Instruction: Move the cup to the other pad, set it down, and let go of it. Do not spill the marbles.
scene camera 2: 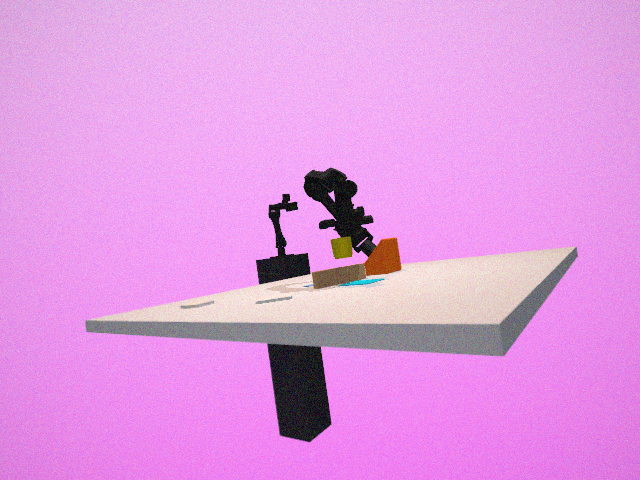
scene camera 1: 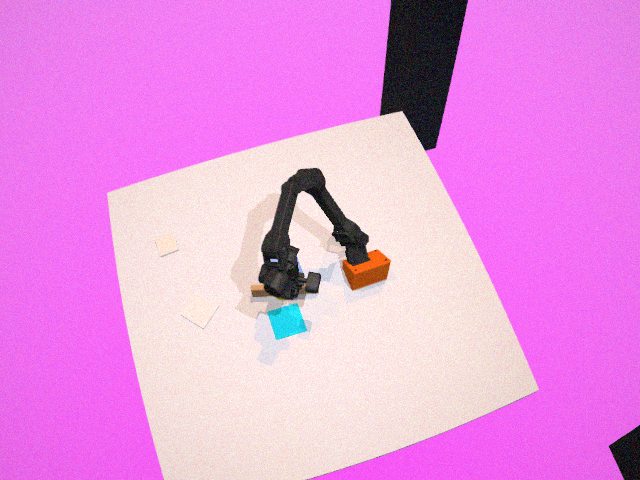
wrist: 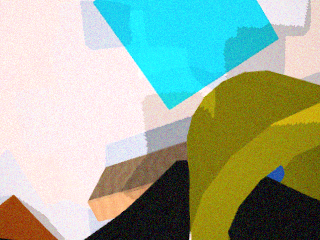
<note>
The pictures show: my gripper, a yellow cup, a wooden bar and a cyan pad.
My gripper is seen too in scene camera 1 and in the wrist view.
</note>
